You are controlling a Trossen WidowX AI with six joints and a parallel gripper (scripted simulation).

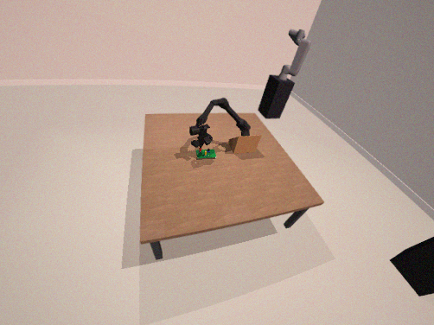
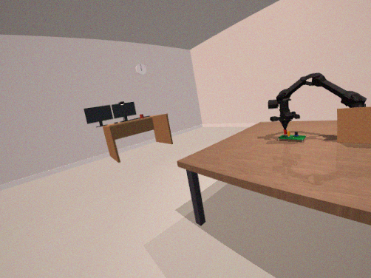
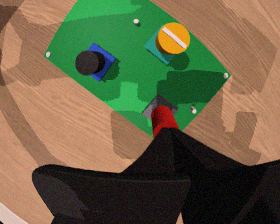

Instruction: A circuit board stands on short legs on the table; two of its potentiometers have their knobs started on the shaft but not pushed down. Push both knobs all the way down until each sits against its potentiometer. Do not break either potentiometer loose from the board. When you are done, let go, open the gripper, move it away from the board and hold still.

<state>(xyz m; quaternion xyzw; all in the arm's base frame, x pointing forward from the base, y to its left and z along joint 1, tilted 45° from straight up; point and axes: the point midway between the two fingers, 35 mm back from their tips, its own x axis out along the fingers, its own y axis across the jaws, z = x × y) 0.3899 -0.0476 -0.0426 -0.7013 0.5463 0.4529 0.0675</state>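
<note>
The red knob is 1 cm below my gripper tip. From my gripper tip the other things lie so: yellow knob (3 cm behind, 5 cm to the left, 1 cm below).
</note>
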